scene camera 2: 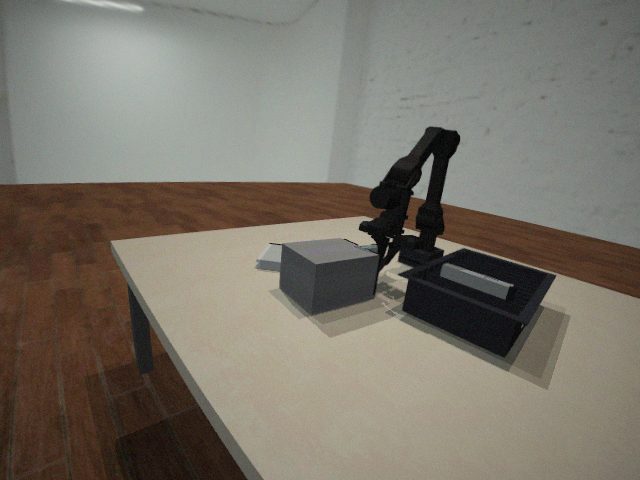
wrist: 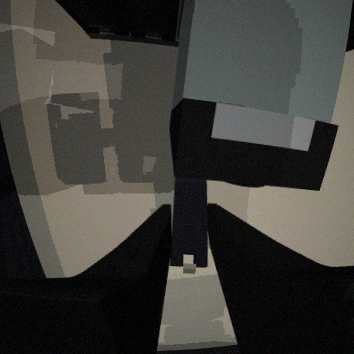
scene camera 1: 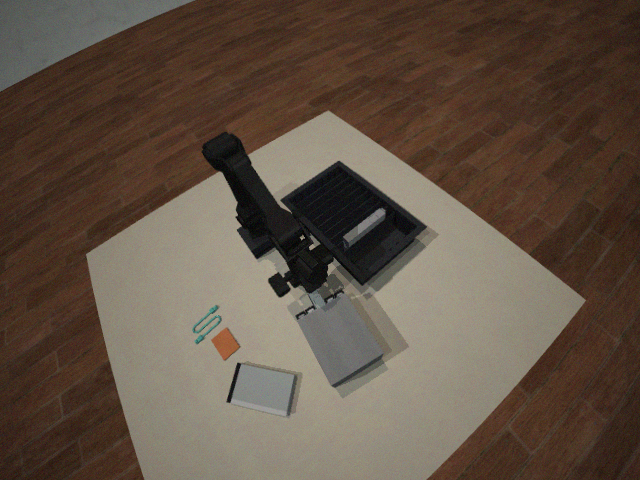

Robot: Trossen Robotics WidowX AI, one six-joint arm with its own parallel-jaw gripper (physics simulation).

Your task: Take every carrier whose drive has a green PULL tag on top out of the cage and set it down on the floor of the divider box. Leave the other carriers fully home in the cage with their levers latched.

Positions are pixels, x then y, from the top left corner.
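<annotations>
A grey notebook (scene camera 1: 270, 391) is resting on the table.
</annotations>
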